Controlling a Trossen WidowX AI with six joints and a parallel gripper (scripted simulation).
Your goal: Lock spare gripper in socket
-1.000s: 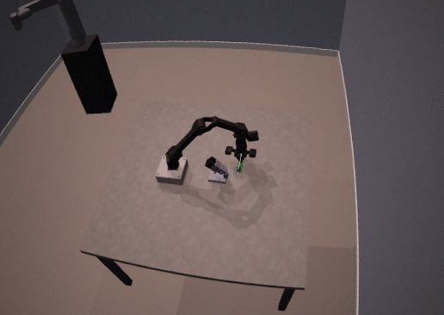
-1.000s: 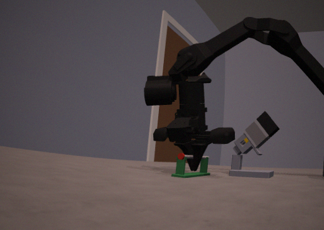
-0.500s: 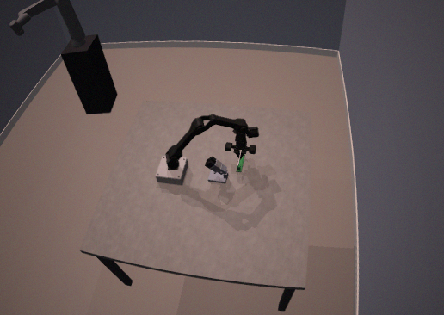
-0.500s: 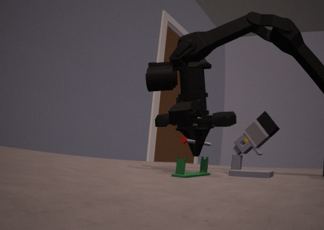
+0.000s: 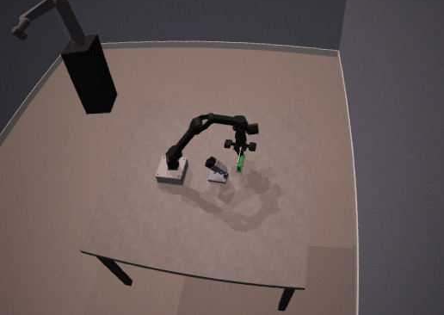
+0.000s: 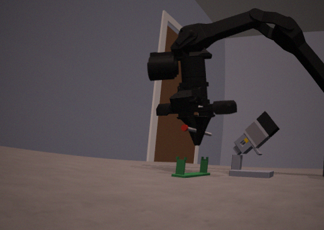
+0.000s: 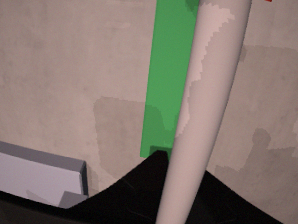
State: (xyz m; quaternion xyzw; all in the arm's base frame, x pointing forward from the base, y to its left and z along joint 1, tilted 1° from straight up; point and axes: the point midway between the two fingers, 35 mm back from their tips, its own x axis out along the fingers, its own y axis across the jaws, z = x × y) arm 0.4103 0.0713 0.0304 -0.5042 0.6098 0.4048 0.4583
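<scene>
Right now the green cradle is 10 mm to the left of my gripper tip and 50 mm below it. The rest, counted from my gripper tip: grey mount 110 mm behind, 100 mm to the right, 20 mm below; spare gripper 140 mm behind, 100 mm to the right, 40 mm above.
</scene>
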